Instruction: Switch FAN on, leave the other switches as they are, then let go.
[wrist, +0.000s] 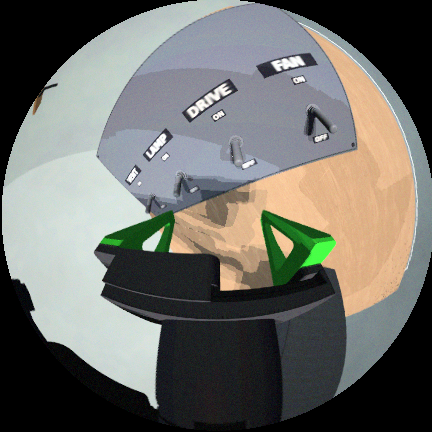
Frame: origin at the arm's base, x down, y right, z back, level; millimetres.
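Seen in the pictures: gripper, between the fingertips: (217, 214).
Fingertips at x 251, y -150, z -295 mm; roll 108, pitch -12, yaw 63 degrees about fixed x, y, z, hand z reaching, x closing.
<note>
Pixels of each thing's middle, then the offset from my fingertips to it. "*": a spot on its surface instead. Level surfaces: height alone.
- FAN switch, a spot on its surface: (323, 118) * dy +130, dx +49, dz -89 mm
- grey panel, middle of its body: (197, 127) dy -63, dx +105, dz -142 mm
- DRIVE switch, middle of its body: (236, 151) dy +15, dx +57, dz -66 mm
- LAMP switch, middle of its body: (177, 184) dy -102, dx +57, dz -40 mm
- VENT switch, middle of its body: (148, 204) dy -220, dx +57, dz -15 mm
- light wooden table top, height of its surface: dx +171 mm
The FAN switch (323, 118) is a grey lever at the right end of the grey panel (200, 65). Its tip leans to the OFF side, beside the OFF label and away from the ON label. The DRIVE switch (237, 152), LAMP switch (178, 185) and VENT switch (150, 204) stand in a row to its left, with their tips also toward the OFF side. My gripper (217, 214) is open with nothing between its green fingers. In the view its fingertips lie below the panel's near edge, left of and below the FAN lever, apart from it.
The panel lies on a light wooden table top (370, 200), which extends beyond its near and right edges. Dark shadows fall on the wood between the fingers and on the panel near the levers. A small brown and black object (38, 104) shows at the far left.
</note>
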